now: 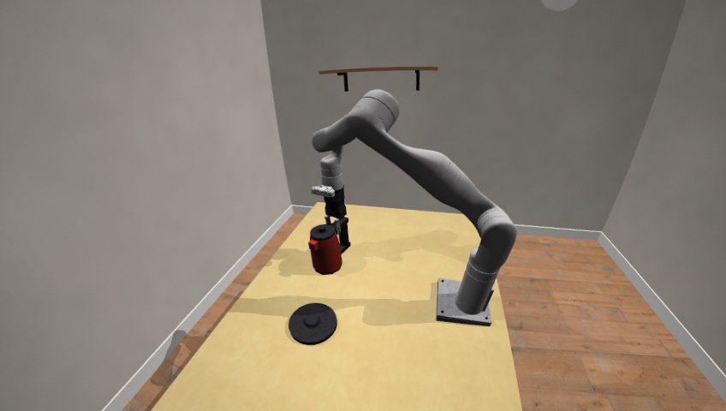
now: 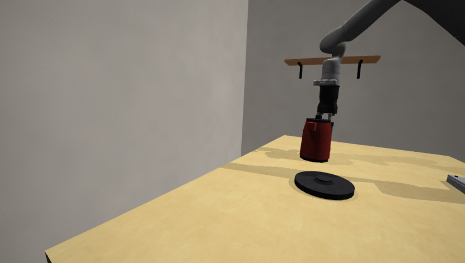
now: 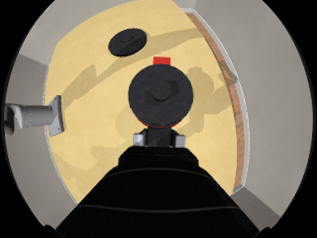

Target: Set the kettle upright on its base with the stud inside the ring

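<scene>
Right now the red kettle is 50 mm below my hand, 30 mm to the left of it and 10 mm ahead of it. From my hand the other things lie so: round black base (340 mm to the left, 130 mm below, 10 mm ahead).
</scene>
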